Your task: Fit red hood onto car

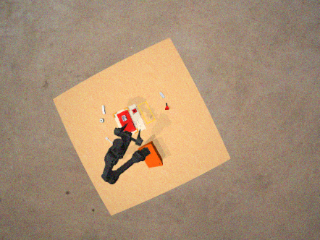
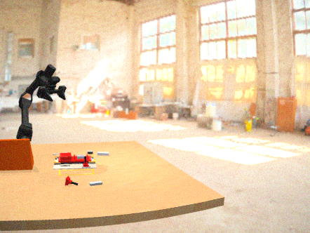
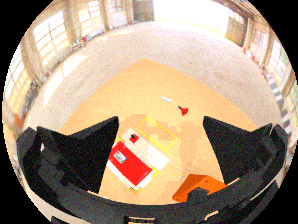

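Right now my gripper tip is 33 cm above the red hood, 11 cm to the right of it and 3 cm short of it. Round my gripper tip: jig: 36 cm below, 9 cm to the left, 9 cm ahead; white bar: 36 cm below, 30 cm ahead, 23 cm to the left; grey engine block: 35 cm below, 13 cm ahead, 10 cm to the left.
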